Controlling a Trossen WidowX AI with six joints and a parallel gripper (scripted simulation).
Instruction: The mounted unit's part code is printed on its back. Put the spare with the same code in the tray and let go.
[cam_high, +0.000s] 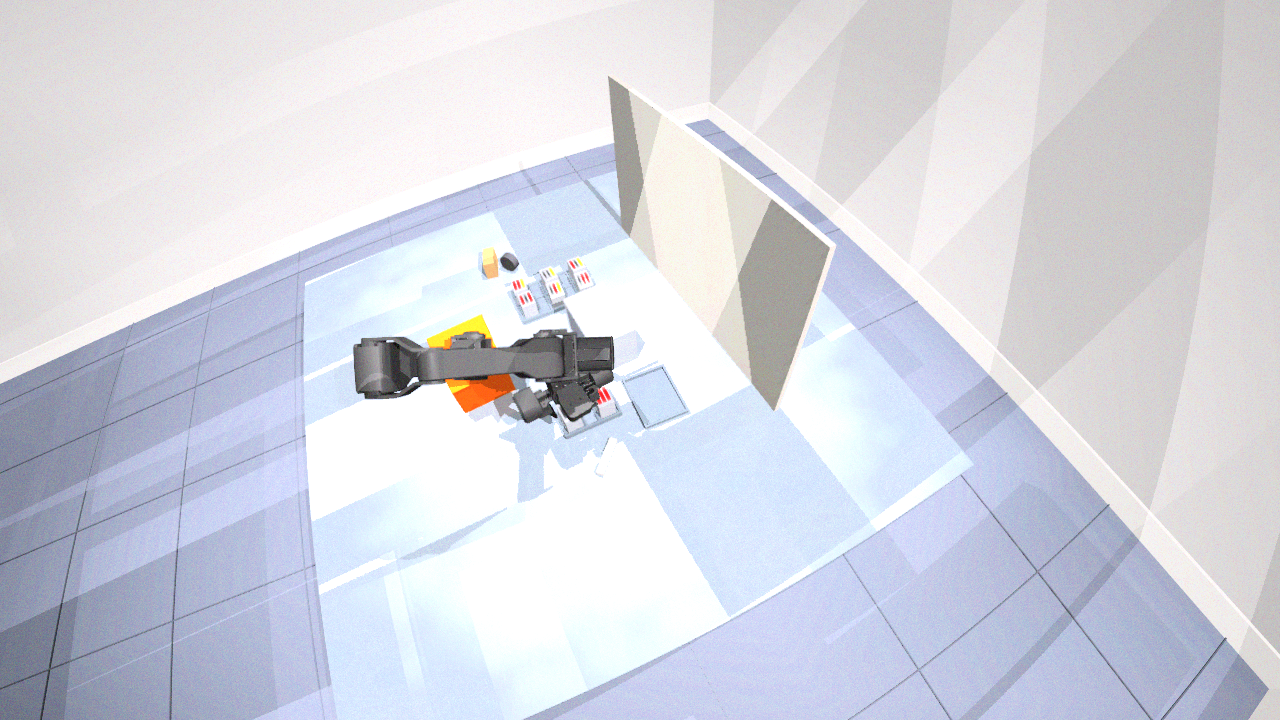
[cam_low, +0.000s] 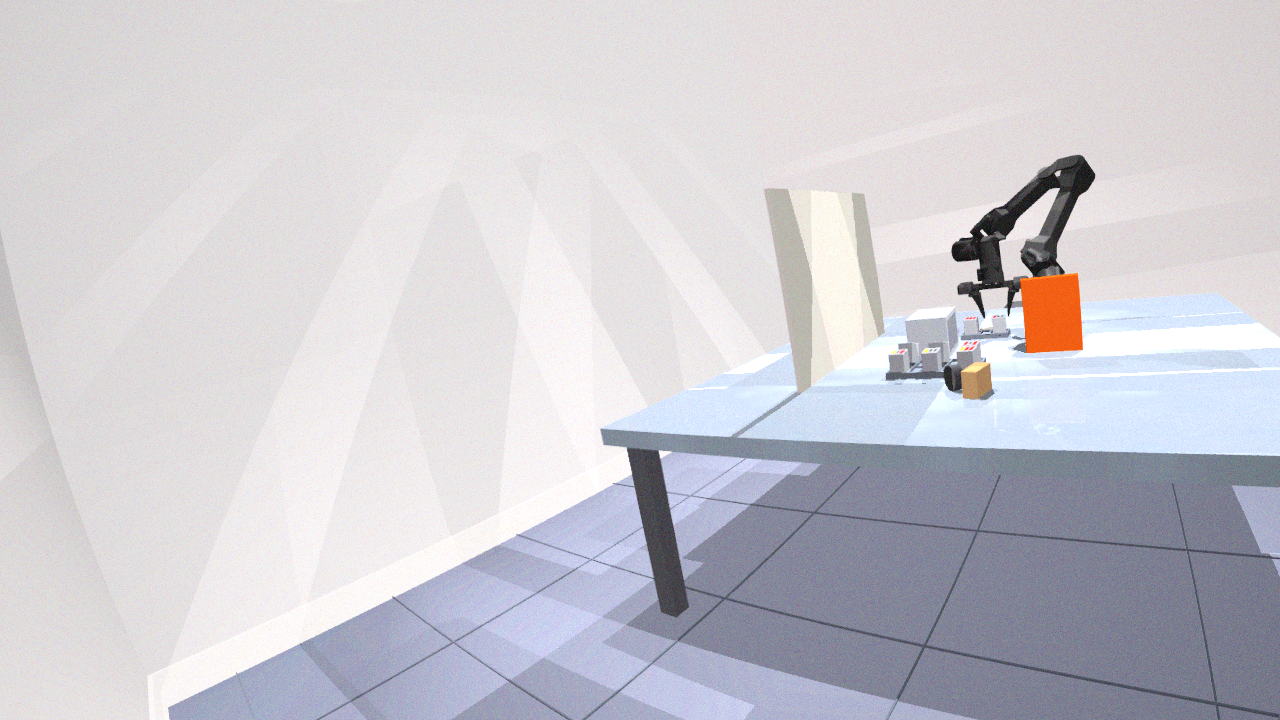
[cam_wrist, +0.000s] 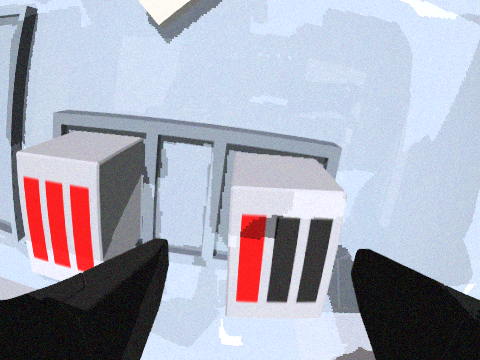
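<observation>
Now: gripper tip 3 cm short of the low rack and 4 cm above it. The rest, counted from my gripper tip: flat grey tray 18 cm ahead, 2 cm to the right, 5 cm below; then white mounted unit 13 cm ahead, 18 cm to the left; then tall cream board 36 cm ahead, 19 cm to the left, 17 cm above.
</observation>
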